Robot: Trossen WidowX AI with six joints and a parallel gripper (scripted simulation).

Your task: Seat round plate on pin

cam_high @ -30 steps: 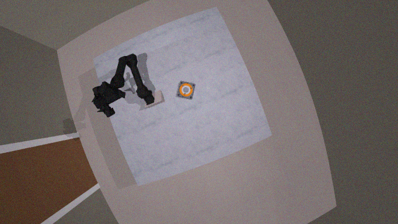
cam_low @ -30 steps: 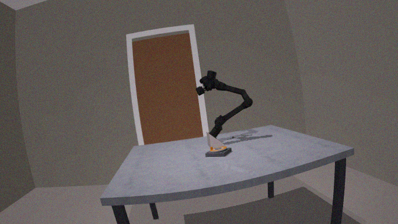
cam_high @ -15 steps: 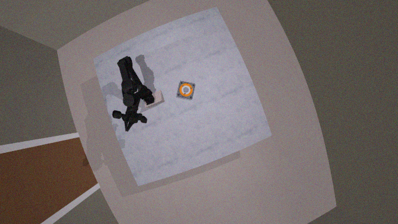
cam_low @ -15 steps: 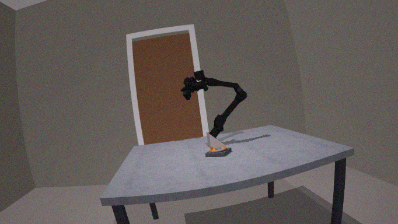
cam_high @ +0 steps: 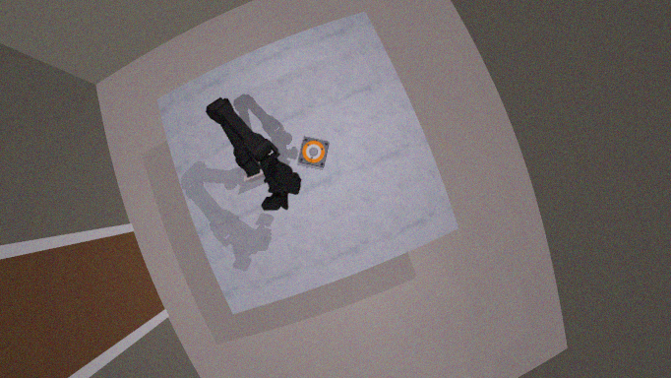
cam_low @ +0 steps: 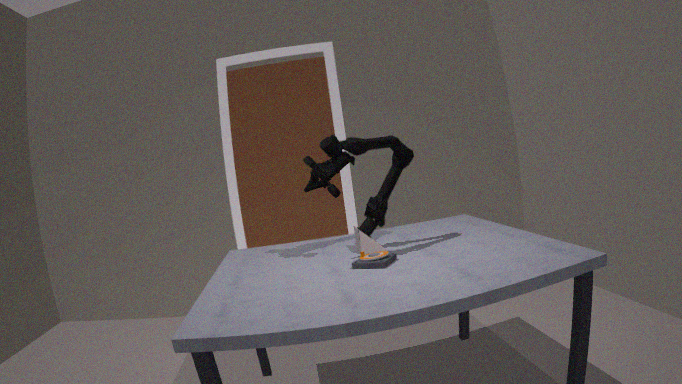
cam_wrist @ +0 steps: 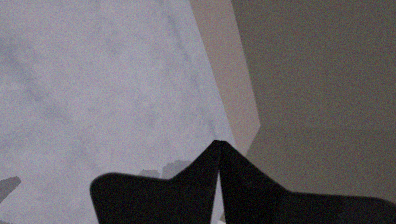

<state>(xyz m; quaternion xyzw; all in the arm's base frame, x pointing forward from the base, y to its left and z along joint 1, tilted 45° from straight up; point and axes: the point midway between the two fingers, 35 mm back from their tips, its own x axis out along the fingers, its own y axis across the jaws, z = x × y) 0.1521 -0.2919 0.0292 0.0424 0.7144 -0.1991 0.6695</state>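
My gripper tip is now 150 mm short of the base, 210 mm to the right of it and 260 mm above it.
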